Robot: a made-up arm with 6 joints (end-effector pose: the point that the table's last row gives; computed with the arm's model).
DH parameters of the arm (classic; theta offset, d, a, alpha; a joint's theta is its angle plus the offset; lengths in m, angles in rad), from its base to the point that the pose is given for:
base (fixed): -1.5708 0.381 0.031 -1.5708
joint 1: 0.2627 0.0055 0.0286 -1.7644
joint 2: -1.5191 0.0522 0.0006 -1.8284
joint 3: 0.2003 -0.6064 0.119 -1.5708
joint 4: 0 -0.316 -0.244 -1.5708
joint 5: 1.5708 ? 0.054 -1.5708
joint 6: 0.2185 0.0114 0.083 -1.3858
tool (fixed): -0.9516 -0.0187 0 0
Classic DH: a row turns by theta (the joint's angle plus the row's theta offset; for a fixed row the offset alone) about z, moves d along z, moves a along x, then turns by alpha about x.
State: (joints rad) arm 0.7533 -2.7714 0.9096 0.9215 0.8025 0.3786
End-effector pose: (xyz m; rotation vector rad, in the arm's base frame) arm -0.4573 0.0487 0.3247 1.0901 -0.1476 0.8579
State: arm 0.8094 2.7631 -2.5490 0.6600 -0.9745 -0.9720
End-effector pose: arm 0.4531 -0.1640 0.0669 -1.0527 0.5489 -0.8424
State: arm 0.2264 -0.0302 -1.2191 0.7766 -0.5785 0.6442
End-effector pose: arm -0.3479 0.3133 0.0877 -0.1687 1.9082 -1.6128
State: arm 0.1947 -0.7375 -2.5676 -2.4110 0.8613 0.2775
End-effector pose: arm -0.9943 0.3952 0.5955 -0.1066 1.3664 1.9450
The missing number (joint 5, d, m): -0.209
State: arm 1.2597 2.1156 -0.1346 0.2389 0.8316 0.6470
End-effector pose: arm 0.1065 0.5067 0.3367 1.1594 -1.4119 0.6538
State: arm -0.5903 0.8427 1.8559 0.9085 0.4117 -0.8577
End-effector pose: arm 0.4931 -0.1075 0.4200 0.4024 0.1555 -1.9016
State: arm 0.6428 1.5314 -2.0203 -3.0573 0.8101 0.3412
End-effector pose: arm 0.6419 0.8288 0.2927 1.1179 1.8730 0.3272
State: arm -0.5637 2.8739 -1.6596 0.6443 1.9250 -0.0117
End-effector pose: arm 0.2877 -0.2475 0.3002 -0.2555 -2.4582 -0.7284
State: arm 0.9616 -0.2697 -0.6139 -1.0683 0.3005 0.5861
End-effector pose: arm -0.6115 0.5332 0.7155 0.4161 -1.7497 2.0889
